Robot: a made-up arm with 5 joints.
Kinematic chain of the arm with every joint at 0, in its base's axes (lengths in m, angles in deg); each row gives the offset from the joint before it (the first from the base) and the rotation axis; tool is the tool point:
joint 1: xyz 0 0 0.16 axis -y
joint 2: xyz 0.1 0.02 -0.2 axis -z
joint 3: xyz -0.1 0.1 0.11 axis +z
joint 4: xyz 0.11 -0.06 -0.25 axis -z
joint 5: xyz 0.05 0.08 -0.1 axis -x
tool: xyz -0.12 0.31 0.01
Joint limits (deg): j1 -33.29..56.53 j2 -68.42..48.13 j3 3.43..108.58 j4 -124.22..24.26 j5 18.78..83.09
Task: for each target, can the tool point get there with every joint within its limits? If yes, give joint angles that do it. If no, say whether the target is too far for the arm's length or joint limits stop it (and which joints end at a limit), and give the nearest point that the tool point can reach.
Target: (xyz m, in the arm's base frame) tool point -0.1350 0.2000 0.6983
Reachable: no: joint limits stop it (at a limit: joint 1, joint 4, joint 5) | nearest point -0.6115 0.1911 -0.0729 | short by 0.907 m
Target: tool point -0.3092 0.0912 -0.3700
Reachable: yes | joints -9.03 24.40 11.91 -88.20 27.02
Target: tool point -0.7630 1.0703 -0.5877
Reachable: no: too far | nearest point -0.3720 0.4704 -0.3329 | short by 0.760 m
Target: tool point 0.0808 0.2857 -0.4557
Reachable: yes | joints 29.10 -8.23 37.54 -9.91 28.12
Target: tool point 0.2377 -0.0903 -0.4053
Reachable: yes | joints 4.94 -45.03 99.88 -75.95 29.45
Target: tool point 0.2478 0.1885 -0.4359
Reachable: yes | joints 35.53 39.00 16.88 -78.01 39.37
